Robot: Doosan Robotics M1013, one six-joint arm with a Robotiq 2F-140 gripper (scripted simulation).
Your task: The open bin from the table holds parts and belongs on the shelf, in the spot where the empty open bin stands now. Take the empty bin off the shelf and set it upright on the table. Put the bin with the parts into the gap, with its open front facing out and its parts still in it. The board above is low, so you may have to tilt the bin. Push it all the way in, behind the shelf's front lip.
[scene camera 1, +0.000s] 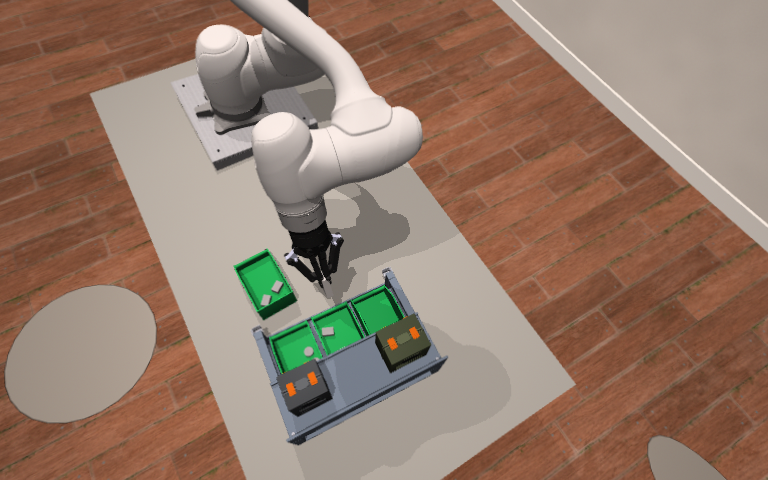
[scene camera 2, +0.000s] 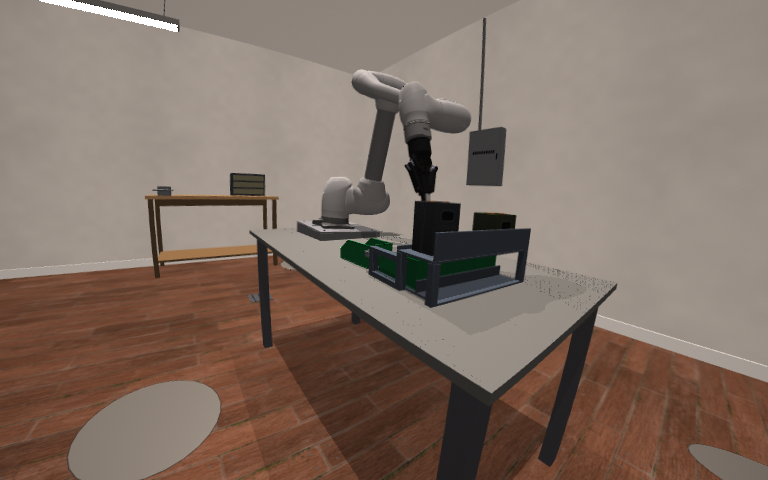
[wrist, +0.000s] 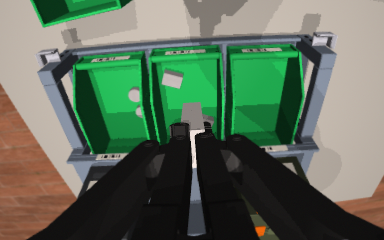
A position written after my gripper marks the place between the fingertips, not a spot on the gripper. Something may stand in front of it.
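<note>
My gripper (scene camera 1: 328, 292). Thin green wall (scene camera 1: 258, 273). Another thin green wall (scene camera 1: 377, 309). Gripper again (scene camera 2: 427, 214). Gripper (wrist: 192, 116) too.
</note>
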